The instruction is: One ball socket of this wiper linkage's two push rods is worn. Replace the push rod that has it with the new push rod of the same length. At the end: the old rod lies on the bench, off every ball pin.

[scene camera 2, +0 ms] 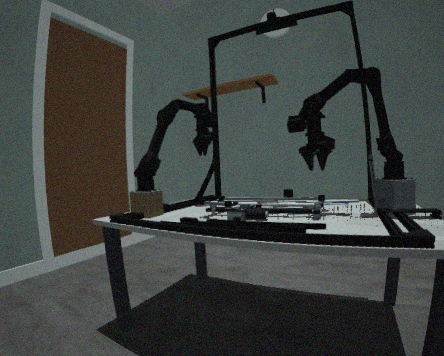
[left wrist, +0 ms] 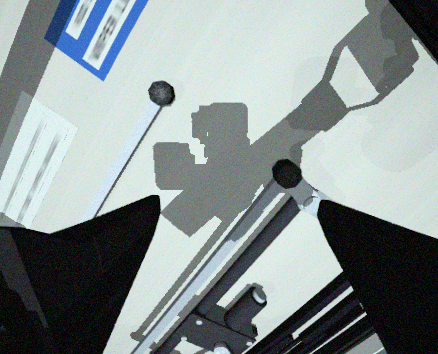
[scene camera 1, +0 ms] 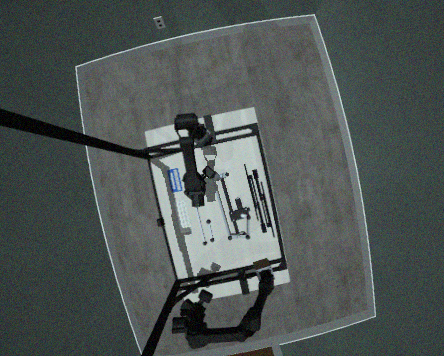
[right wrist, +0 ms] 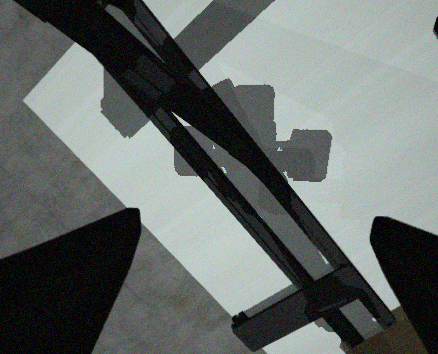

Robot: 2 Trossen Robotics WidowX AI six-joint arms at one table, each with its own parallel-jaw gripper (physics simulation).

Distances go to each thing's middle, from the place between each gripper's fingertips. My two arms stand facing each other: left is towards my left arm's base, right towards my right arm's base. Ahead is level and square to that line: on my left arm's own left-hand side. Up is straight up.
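Scene:
White card (left wrist: pixel 42 137): my right gripper is 410 mm to the right of it, 40 mm short of it and 260 mm above it. Wiper linkage (scene camera 2: pixel 240 212), from my right hand: 370 mm ahead, 340 mm to the left, 220 mm below.
Counted from my left hand, the wiper linkage is 100 mm ahead, 220 mm to the right and 130 mm below; the white card is 230 mm behind, 150 mm to the right and 160 mm below.

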